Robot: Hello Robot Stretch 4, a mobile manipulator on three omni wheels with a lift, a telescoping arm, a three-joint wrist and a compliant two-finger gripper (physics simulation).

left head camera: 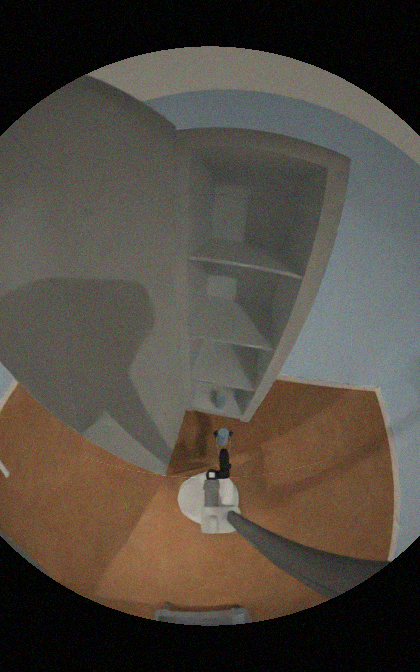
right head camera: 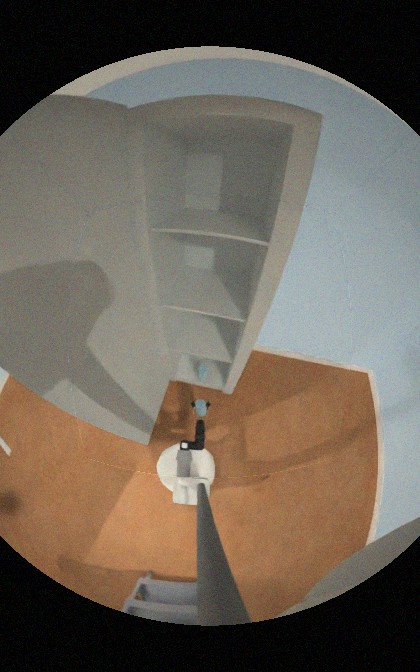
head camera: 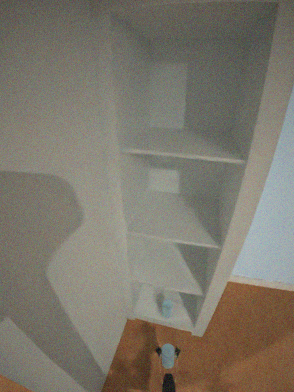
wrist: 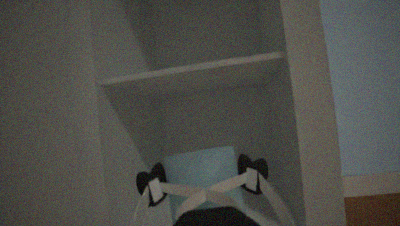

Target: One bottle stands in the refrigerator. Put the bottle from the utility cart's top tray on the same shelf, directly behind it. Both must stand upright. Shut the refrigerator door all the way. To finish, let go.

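Frame: origin at the robot's base, x ahead, y left, z up, level; metres.
Seen in the pictures: gripper, fingertip midpoint: (left head camera: 222, 429) (head camera: 168, 346).
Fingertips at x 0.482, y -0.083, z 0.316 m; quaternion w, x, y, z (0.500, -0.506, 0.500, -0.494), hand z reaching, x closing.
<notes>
A point is followed by its place in that frame.
My gripper (head camera: 168, 351) {x 0.482, y -0.083, z 0.316 m} (left head camera: 223, 434) {x 0.482, y -0.083, z 0.316 m} (right head camera: 201, 404) (wrist: 202, 171) {x 0.482, y -0.083, z 0.316 m} is shut on a light-blue bottle (head camera: 168, 357) {x 0.420, y -0.084, z 0.334 m} (left head camera: 223, 438) {x 0.417, y -0.087, z 0.320 m} (right head camera: 200, 409) (wrist: 200, 160) {x 0.421, y -0.083, z 0.339 m}, held about upright in front of the refrigerator (head camera: 248, 185) {x 0.673, y -0.306, z 1.225 m} (left head camera: 320, 250) {x 0.671, y -0.316, z 1.427 m} (right head camera: 281, 225) (wrist: 312, 100) {x 0.671, y -0.318, z 0.387 m}, outside its opening. The other light-blue bottle (head camera: 167, 309) {x 0.744, y -0.087, z 0.230 m} (left head camera: 220, 398) {x 0.769, y -0.083, z 0.242 m} (right head camera: 202, 371) stands upright on the lowest shelf (head camera: 142, 305) {x 0.831, y 0.093, z 0.098 m}. It does not show in the wrist view, where the held bottle covers the lower middle. The refrigerator door (head camera: 50, 125) {x 0.512, y 0.251, z 1.448 m} (left head camera: 100, 200) {x 0.409, y 0.271, z 1.542 m} (right head camera: 65, 175) (wrist: 45, 100) {x 0.670, y 0.219, z 0.445 m} is wide open on the left.
Three shelf boards cross the refrigerator above the lowest compartment. A blue wall (head camera: 275, 200) {x 1.149, y -0.784, z 0.876 m} (left head camera: 375, 300) {x 1.047, y -1.298, z 1.133 m} (right head camera: 360, 250) is on the right. The grey utility cart (left head camera: 200, 618) (right head camera: 170, 591) is at the bottom edge, behind my white round base (left head camera: 187, 500) {x -0.021, y 0.135, z 0.186 m} (right head camera: 166, 470).
</notes>
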